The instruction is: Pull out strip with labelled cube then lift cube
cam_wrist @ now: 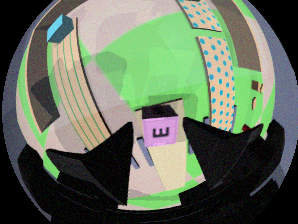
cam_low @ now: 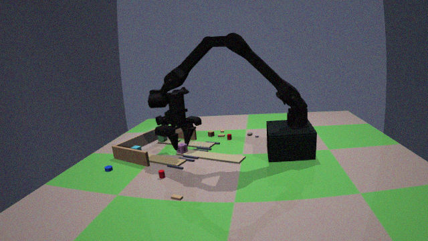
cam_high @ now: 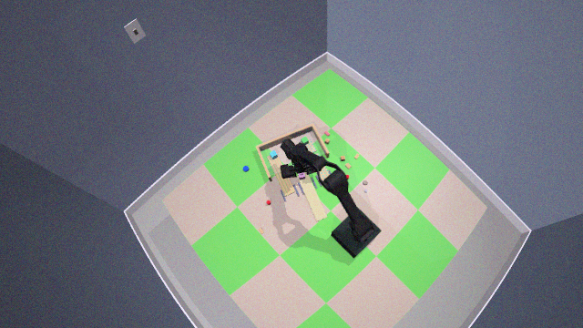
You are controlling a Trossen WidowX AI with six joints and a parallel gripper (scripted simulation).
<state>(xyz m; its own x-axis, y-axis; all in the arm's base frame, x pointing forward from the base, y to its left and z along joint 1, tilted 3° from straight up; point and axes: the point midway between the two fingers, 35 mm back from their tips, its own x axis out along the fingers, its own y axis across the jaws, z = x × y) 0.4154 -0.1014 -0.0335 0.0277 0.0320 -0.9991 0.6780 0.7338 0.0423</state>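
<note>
My gripper tip is right at the purple labelled cube. Also, from my gripper tip: strip 100 mm behind, 60 mm to the left, 20 mm below; blue cylinder 260 mm ahead, 130 mm to the left, 20 mm below.
</note>
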